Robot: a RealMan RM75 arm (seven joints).
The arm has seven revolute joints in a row. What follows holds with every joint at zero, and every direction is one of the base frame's. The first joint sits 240.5 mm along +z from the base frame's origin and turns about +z. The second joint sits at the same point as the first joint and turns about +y. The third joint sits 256 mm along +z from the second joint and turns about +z. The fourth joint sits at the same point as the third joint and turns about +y. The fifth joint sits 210 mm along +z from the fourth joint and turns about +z. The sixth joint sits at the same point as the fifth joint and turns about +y. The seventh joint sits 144 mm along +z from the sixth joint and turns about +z. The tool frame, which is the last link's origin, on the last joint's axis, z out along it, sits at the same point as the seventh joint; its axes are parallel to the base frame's.
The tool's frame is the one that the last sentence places.
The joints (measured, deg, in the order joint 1, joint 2, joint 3, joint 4, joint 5, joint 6, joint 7), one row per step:
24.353 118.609 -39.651 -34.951 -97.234 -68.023 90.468
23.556 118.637 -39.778 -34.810 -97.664 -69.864 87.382
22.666 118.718 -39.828 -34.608 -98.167 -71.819 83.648
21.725 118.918 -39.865 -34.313 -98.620 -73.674 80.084
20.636 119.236 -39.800 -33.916 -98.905 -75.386 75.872
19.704 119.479 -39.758 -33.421 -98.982 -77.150 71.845
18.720 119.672 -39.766 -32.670 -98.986 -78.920 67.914
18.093 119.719 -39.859 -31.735 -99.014 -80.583 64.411
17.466 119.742 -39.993 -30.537 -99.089 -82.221 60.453
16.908 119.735 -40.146 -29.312 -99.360 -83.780 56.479
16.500 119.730 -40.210 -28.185 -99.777 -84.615 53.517
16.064 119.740 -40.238 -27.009 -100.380 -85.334 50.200
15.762 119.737 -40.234 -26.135 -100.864 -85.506 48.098
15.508 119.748 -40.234 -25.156 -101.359 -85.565 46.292
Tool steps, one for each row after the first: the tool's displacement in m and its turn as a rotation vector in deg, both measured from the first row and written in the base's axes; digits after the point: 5 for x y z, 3 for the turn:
0.00132 -0.00746 -0.00294 -0.597 -1.673 2.483
0.00293 -0.01595 -0.00635 -1.074 -3.617 5.334
0.00457 -0.02501 -0.01066 -1.529 -5.178 7.938
0.00678 -0.03492 -0.01539 -1.555 -6.875 10.624
0.00789 -0.04392 -0.01946 -1.414 -8.219 13.359
0.00933 -0.05365 -0.02387 -1.282 -9.258 15.890
0.00956 -0.06155 -0.02790 -1.250 -10.031 18.382
0.00997 -0.07010 -0.03260 -1.143 -10.924 21.049
0.01026 -0.07853 -0.03733 -1.078 -11.890 23.770
0.01136 -0.08517 -0.04168 -1.160 -12.685 25.475
0.01280 -0.09229 -0.04642 -1.226 -13.758 27.310
0.01452 -0.09707 -0.04989 -1.363 -14.544 28.203
0.01614 -0.10178 -0.05380 -1.642 -15.097 28.838

